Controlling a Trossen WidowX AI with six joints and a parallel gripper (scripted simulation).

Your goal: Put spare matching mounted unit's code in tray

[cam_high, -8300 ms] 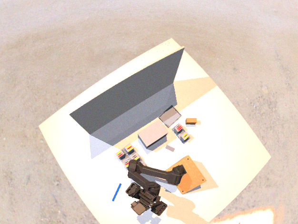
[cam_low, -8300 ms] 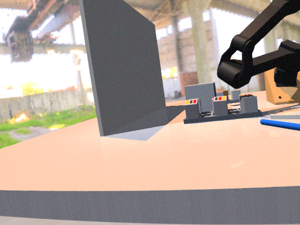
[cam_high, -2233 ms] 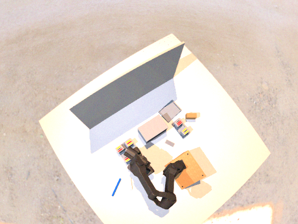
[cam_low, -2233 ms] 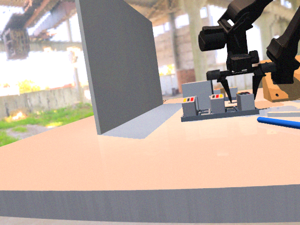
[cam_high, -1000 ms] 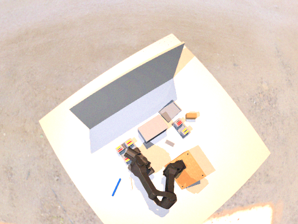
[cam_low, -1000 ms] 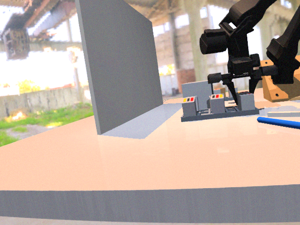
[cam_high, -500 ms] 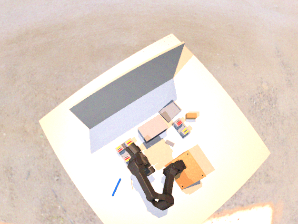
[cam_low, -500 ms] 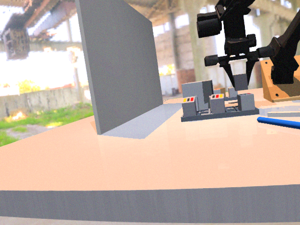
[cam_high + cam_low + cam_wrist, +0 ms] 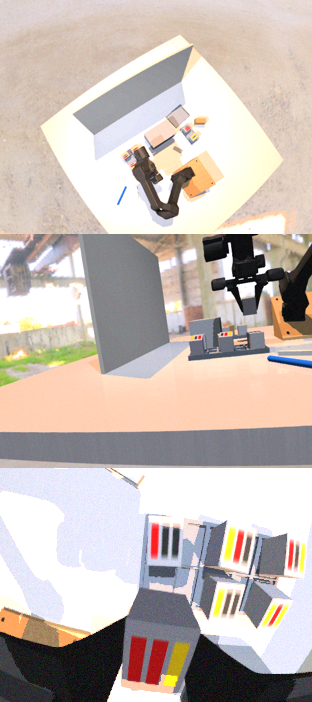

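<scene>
Right now the tray is 22 cm ahead of my gripper tip, 33 cm to the right of it and 10 cm below it. Round my gripper tip: mounted unit 15 cm ahead, 15 cm to the right, 6 cm below; blue pen 8 cm behind, 23 cm to the left, 10 cm below; grey spare 2 cm above.
</scene>
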